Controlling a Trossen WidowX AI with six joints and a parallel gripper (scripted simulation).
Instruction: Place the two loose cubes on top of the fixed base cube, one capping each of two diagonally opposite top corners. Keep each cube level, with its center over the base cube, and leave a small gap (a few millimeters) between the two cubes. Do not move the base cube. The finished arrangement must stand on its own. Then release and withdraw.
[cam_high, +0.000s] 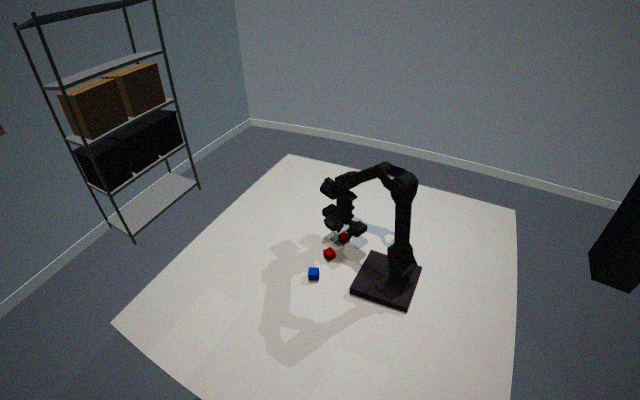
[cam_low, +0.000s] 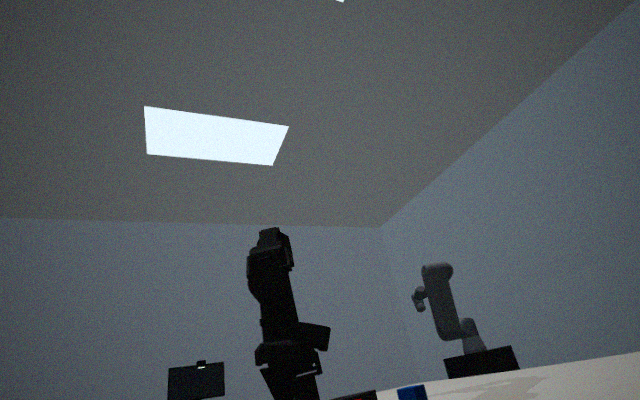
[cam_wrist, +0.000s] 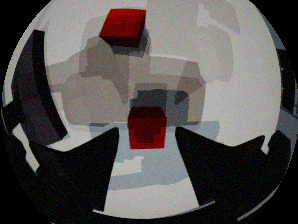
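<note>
My gripper tip is now 210 mm to the right of the blue base cube and 10 mm above it.
</note>
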